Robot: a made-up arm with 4 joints.
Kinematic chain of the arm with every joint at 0, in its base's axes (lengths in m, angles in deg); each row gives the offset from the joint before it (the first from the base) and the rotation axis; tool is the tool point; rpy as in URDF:
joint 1: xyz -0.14 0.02 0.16 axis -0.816 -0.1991 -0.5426
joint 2: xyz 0.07 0.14 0 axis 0.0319 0.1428 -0.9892
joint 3: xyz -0.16 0 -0.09 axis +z
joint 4: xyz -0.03 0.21 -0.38 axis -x
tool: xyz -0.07 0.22 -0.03 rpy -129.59 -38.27 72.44
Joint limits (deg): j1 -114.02..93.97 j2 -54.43..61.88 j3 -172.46..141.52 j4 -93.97..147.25
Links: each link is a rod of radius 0.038 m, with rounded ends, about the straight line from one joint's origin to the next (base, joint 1, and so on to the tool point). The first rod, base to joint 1, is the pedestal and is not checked.
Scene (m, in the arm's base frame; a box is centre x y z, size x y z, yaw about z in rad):
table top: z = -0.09
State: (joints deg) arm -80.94 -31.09 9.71 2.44
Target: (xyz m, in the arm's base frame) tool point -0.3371 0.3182 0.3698
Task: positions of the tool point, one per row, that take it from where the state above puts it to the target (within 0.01 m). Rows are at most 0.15 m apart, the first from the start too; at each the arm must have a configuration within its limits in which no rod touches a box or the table.
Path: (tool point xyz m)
1: -0.7992 0.2371 0.2889
2: -0.7107 0.2680 0.3852
3: -0.6026 0.2980 0.4383
4: -0.4935 0.3189 0.4472
5: -0.4009 0.3255 0.4198
6: -0.3371 0.3182 0.3698

